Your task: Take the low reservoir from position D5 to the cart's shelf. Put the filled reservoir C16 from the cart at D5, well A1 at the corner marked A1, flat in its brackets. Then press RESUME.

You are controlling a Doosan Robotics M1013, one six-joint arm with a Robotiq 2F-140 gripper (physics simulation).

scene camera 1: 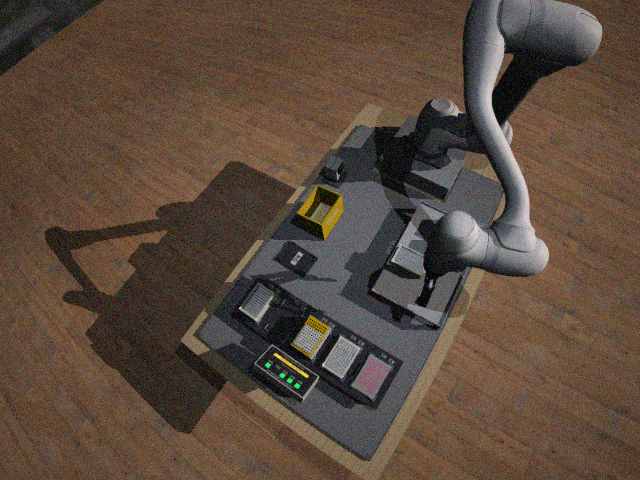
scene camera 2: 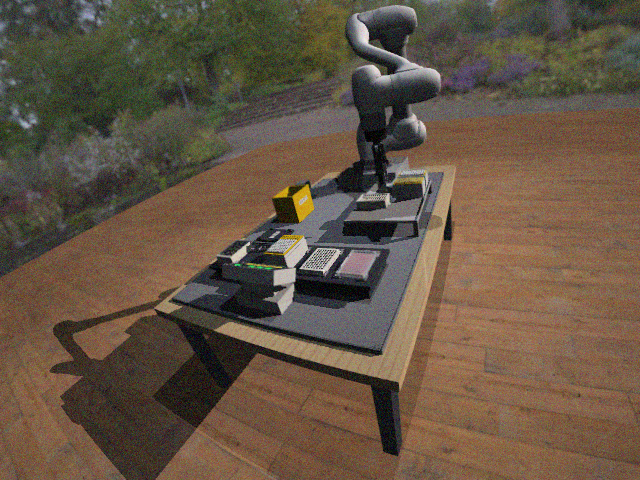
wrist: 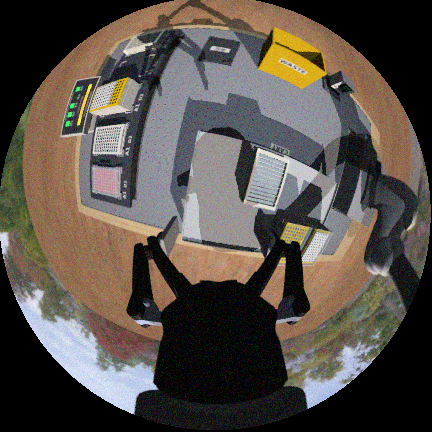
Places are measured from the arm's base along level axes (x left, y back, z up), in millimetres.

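Pixels of known places: gripper, fingertip midpoint: (scene camera 1: 423, 284) (scene camera 2: 383, 186) (wrist: 216, 223); arm's base, origin of the base link: (scene camera 1: 428, 149) (scene camera 2: 374, 165) (wrist: 370, 187).
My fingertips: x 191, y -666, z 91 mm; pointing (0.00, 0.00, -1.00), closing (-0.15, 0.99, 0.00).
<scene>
Ahead of a thing's pixels: the offset from my fingertips to its top centre. "*": to the spot under its first point.
The low reservoir {dx -524, dy -295, dz -88 mm} (scene camera 1: 257, 302) (scene camera 2: 232, 251) (wrist: 137, 45), pale and ribbed, sits at the far-left deck position; shadow covers part of it. Another pale ribbed reservoir {dx -76, dy +104, dz -79 mm} (scene camera 1: 408, 256) (scene camera 2: 373, 200) (wrist: 268, 178) stands on the grey cart {dx -5, dy +153, dz -105 mm} (scene camera 1: 395, 286) (scene camera 2: 398, 212) (wrist: 215, 190); its label and fill cannot be read. My gripper (scene camera 1: 427, 290) (scene camera 2: 381, 180) (wrist: 216, 223) is open and empty, pointing down above the cart, apart from that reservoir. The arm hides part of the cart in scene camera 1. No RESUME lettering is readable.
A yellow-topped rack {dx -277, dy -318, dz -55 mm} (scene camera 1: 311, 336) (wrist: 111, 95), a white rack {dx -154, dy -329, dz -105 mm} (scene camera 1: 341, 356) and a pink plate {dx -30, dy -340, dz -105 mm} (scene camera 1: 372, 376) fill other deck positions. Yellow and white racks {dx +66, dy +202, dz -40 mm} (scene camera 2: 410, 180) stand on the cart. A lit panel {* dx -285, dy -466, dz -47 mm} (scene camera 1: 286, 373), a black labelled pad {* dx -504, dy -51, dz -163 mm} (scene camera 1: 296, 257) and a yellow waste bin {dx -490, dy +154, dz -36 mm} (scene camera 1: 330, 219) stand nearby.
</scene>
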